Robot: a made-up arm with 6 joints.
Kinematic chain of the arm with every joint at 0, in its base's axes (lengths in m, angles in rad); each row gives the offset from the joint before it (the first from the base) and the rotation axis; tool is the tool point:
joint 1: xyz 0 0 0.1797 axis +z
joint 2: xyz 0 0.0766 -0.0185 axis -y
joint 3: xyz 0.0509 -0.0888 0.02 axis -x
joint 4: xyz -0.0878 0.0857 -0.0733 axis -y
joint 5: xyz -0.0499 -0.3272 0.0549 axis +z
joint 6: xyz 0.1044 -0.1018 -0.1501 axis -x
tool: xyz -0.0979 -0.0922 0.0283
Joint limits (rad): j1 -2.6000..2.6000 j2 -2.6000..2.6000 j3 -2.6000..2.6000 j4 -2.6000..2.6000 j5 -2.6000..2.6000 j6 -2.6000..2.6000
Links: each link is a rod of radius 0.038 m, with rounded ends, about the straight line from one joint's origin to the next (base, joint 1, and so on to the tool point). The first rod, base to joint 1, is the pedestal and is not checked.
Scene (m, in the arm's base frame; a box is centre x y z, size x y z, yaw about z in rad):
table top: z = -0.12
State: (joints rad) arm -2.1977 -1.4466 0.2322 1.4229 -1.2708 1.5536
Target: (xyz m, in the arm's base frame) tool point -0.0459 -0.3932 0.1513
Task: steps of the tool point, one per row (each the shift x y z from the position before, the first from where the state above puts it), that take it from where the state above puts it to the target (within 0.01 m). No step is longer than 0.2 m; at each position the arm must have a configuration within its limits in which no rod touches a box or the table.
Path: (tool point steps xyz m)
1: -0.1168 -0.1172 0.0131
2: -0.0508 -0.1642 0.0020
3: 0.0325 -0.1742 -0.0101
4: 0.1131 -0.1418 -0.0220
5: 0.1697 -0.0724 -0.0316

